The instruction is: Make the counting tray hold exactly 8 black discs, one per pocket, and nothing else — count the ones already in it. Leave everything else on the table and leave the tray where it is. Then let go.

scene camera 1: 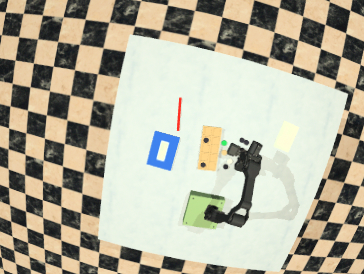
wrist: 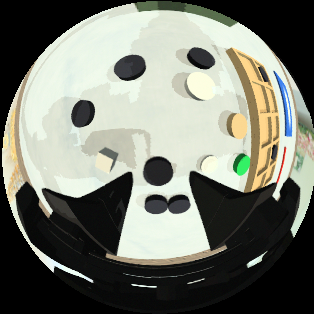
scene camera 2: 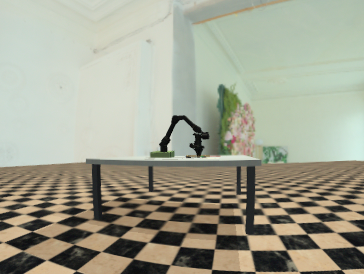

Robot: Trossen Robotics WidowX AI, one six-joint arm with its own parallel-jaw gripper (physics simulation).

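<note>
The tan counting tray (scene camera 1: 210,156) (wrist: 256,116) has a grid of pockets. Two black discs show in it, one (scene camera 1: 206,140) (wrist: 274,152) nearer the red bar and one (scene camera 1: 203,165) (wrist: 263,73) nearer the arm's base. My gripper (scene camera 2: 199,154) (wrist: 160,175) is open and low over the table beside the tray. A loose black disc (wrist: 158,171) lies between and slightly beyond the fingertips in the wrist view, not gripped. Two black discs (wrist: 156,204) (wrist: 178,204) lie side by side near it. Three more black discs (wrist: 130,67) (wrist: 201,58) (wrist: 83,113) lie apart.
Beside the tray are a green disc (scene camera 1: 224,143) (wrist: 242,164), a tan disc (wrist: 237,125), a cream disc (wrist: 200,86) and a small white disc (wrist: 209,164). A pale cube (wrist: 104,163), blue frame (scene camera 1: 154,150), red bar (scene camera 1: 179,115), cream card (scene camera 1: 286,136) and green base (scene camera 1: 195,207) also show.
</note>
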